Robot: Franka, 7 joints.
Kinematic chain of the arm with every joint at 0, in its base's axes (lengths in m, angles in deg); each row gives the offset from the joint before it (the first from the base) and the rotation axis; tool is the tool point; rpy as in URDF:
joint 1: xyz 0 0 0.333 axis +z
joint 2: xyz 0 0 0 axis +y
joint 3: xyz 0 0 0.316 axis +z
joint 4: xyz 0.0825 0 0 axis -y
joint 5: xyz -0.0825 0 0.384 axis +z
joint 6: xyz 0 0 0 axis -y
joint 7: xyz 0.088 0 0 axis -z
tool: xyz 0 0 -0.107 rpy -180 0 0
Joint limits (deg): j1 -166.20..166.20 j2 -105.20..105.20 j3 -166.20..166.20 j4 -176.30..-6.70 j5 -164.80..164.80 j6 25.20..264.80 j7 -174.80..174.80
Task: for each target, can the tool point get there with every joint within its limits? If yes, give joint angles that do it. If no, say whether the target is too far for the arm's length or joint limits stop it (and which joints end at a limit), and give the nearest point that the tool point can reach.
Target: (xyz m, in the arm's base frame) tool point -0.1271 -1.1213 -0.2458
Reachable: no: too far | nearest point -0.0860 -0.7585 -0.0585 | short by 0.410 m
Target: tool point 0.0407 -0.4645 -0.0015
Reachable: yes | joints -58.08 56.47 -30.49 -129.23 140.00 81.85 -148.53
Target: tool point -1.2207 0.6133 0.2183
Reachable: no: too far | nearest point -0.7639 0.3838 0.2612 | short by 0.513 m
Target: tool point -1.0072 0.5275 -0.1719
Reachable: no: too far | nearest point -0.6946 0.3638 -0.0152 | short by 0.386 m
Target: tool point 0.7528 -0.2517 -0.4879
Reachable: no: too far | nearest point 0.5774 -0.1931 -0.2494 | short by 0.302 m
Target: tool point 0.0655 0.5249 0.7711
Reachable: yes | joints 4.41 56.74 123.81 -95.07 126.71 157.41 -75.17
